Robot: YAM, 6 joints.
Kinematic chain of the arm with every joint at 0, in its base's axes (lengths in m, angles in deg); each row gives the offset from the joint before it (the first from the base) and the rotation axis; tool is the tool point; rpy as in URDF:
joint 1: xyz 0 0 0.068 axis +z
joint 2: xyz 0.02 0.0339 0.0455 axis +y
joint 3: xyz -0.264 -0.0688 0 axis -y
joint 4: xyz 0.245 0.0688 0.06 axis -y
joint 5: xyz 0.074 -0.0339 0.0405 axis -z
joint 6: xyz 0.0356 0 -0.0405 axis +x
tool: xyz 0 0 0 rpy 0 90 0
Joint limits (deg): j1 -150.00..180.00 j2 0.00..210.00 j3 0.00..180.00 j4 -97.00..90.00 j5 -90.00..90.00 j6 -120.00..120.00
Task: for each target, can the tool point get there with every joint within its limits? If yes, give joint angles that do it. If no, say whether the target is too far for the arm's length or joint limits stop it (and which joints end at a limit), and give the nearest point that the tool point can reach.
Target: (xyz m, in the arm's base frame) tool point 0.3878 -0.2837 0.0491
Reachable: yes | joints -32.26 154.11 118.69 -62.83 67.67 -5.87
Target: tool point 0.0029 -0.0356 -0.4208
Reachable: no: joint limits stop it (at a limit: joint 2) | nearest point 0.0064 -0.0791 -0.3383 | short by 0.093 m
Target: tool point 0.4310 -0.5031 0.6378
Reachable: no: too far | nearest point 0.3285 -0.3834 0.5092 | short by 0.203 m
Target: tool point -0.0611 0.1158 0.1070
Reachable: yes | joints 113.67 80.81 26.03 -55.51 -15.48 41.86
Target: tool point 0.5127 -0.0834 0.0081
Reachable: yes | joints -10.85 159.92 91.32 74.07 -24.14 16.17
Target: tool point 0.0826 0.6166 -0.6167
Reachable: no: too far | nearest point 0.0585 0.4364 -0.3254 | short by 0.343 m
